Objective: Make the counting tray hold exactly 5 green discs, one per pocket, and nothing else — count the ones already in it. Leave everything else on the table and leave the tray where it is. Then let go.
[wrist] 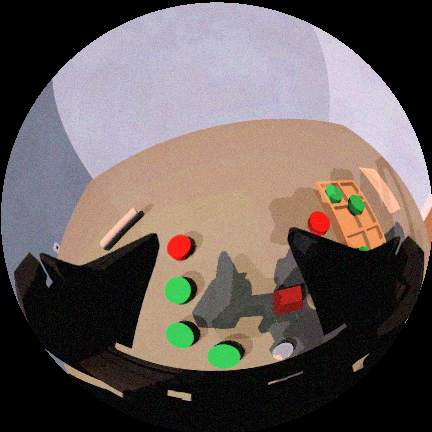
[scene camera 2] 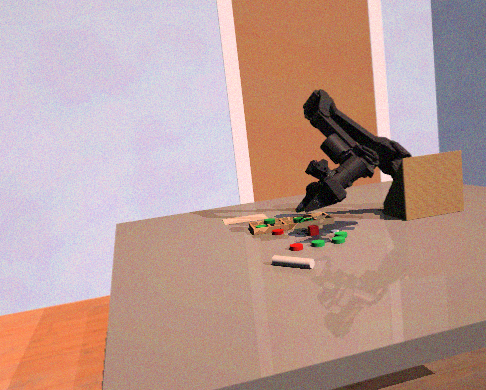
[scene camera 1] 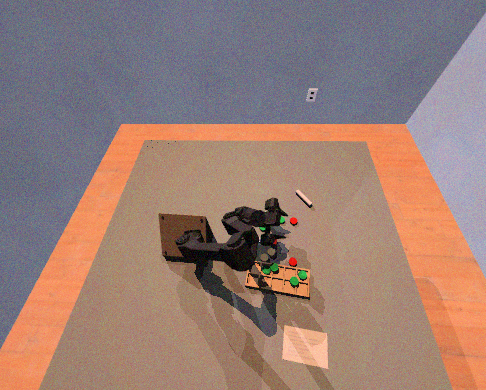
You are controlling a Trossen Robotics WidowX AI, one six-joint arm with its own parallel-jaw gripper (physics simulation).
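Observation:
The wooden counting tray (scene camera 1: 278,288) (scene camera 2: 257,231) (wrist: 345,224) holds two green discs (scene camera 1: 303,275) (scene camera 1: 294,281) (wrist: 334,193) (wrist: 356,204) at its far end from the base. Two more green discs (scene camera 1: 266,270) (scene camera 1: 274,267) show close together nearer the base; I cannot tell their exact pockets. Loose green discs (scene camera 2: 318,243) (scene camera 2: 339,240) (scene camera 2: 341,234) (wrist: 178,290) (wrist: 180,335) (wrist: 224,356) lie on the table. My gripper (scene camera 1: 282,227) (scene camera 2: 299,209) (wrist: 224,237) is open and empty, above the table beside the tray. Its finger hides part of the tray in the wrist view.
Red discs (wrist: 179,247) (wrist: 319,223) lie near the loose green row and beside the tray. A red cube (scene camera 2: 313,230) (wrist: 288,299), a whitish disc (wrist: 283,350) and two brownish discs (scene camera 1: 264,257) (scene camera 1: 271,251) lie between. A white stick (scene camera 1: 304,198) (scene camera 2: 293,262) and paper (scene camera 1: 305,347) lie farther out.

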